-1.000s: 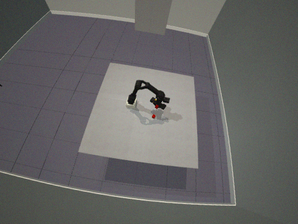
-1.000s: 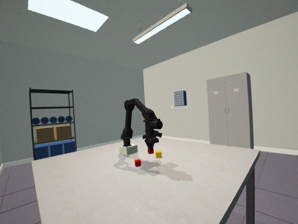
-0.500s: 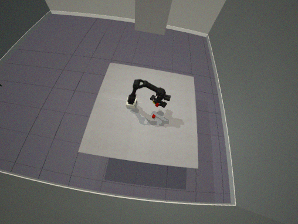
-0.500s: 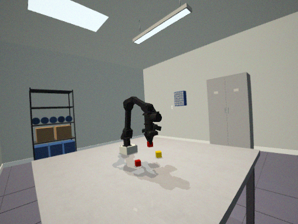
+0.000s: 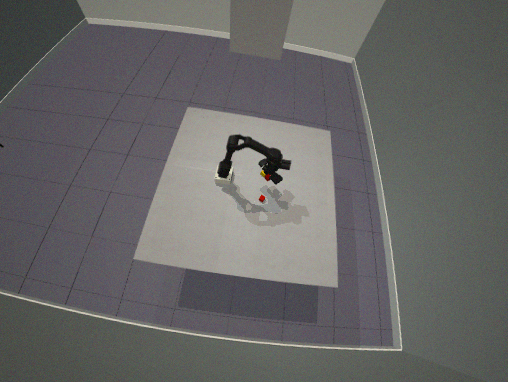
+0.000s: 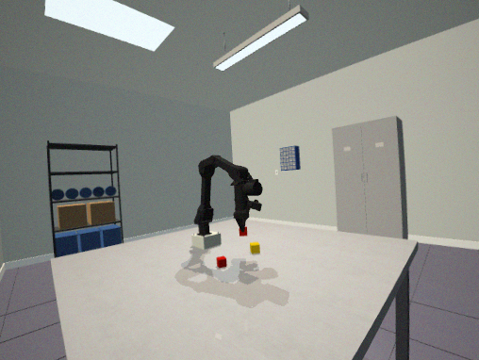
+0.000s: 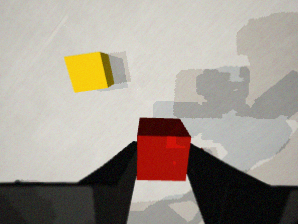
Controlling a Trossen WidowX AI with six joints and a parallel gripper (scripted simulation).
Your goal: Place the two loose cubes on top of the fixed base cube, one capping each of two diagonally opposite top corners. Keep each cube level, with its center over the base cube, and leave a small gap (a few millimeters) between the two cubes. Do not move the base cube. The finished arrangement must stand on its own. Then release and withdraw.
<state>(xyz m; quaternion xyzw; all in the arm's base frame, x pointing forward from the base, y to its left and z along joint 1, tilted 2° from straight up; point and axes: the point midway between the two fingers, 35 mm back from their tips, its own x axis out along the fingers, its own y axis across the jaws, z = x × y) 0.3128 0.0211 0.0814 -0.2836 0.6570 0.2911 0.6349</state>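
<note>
Now: the yellow base cube 100 mm below my gripper tip, 90 mm to the left of it and 30 mm behind it.
</note>
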